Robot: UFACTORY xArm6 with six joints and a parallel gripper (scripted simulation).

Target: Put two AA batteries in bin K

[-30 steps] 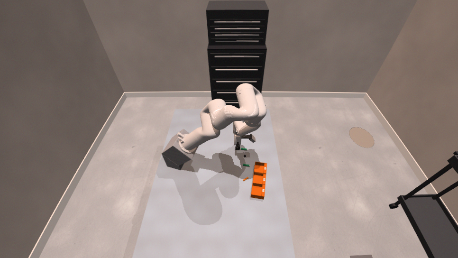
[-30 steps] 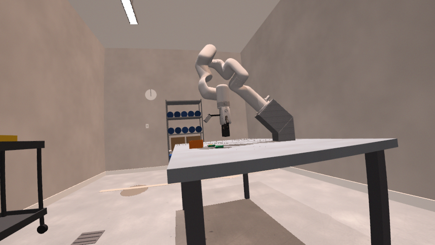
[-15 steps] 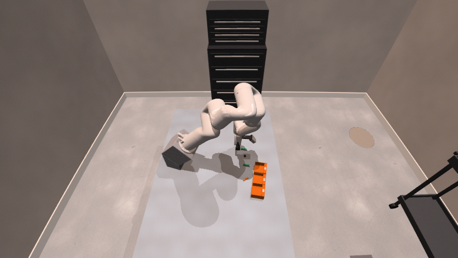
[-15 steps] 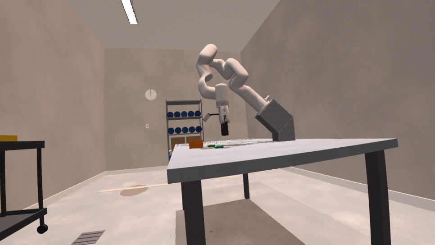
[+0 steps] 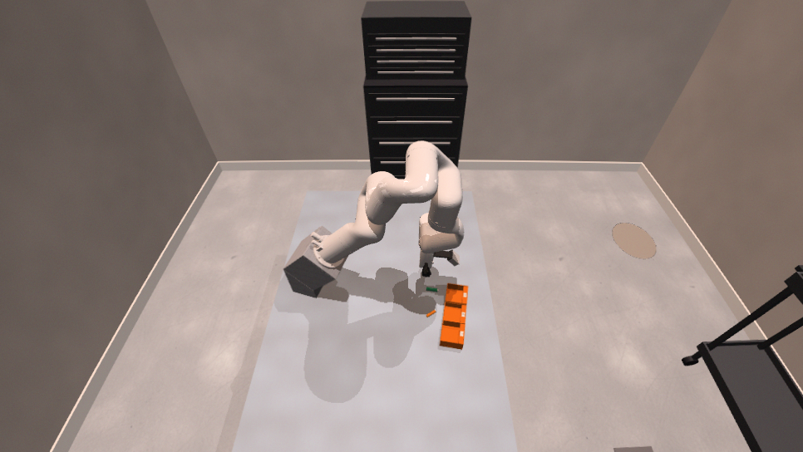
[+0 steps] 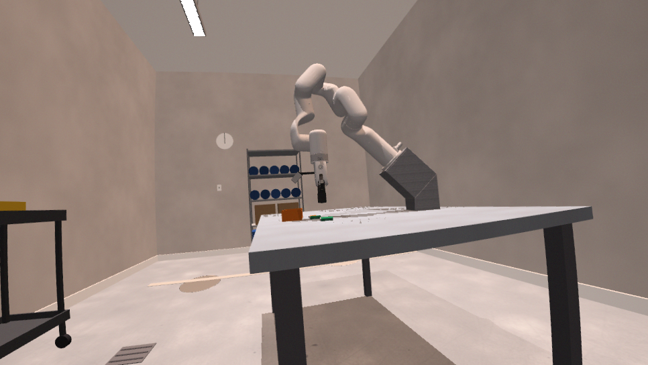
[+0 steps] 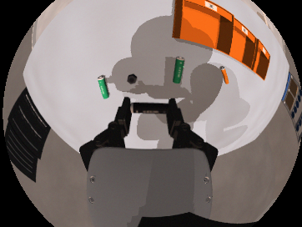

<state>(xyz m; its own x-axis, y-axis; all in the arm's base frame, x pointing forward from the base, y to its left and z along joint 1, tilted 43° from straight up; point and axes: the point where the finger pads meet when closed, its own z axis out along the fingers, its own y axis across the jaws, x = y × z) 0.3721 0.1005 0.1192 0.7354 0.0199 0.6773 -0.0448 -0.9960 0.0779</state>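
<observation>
Now: the orange bin row 12 cm ahead of my hand, 17 cm to the right of it and 6 cm below it. Round my hand: dark AA battery 1 cm below; small orange piece 3 cm ahead, 16 cm to the right, 8 cm below.
</observation>
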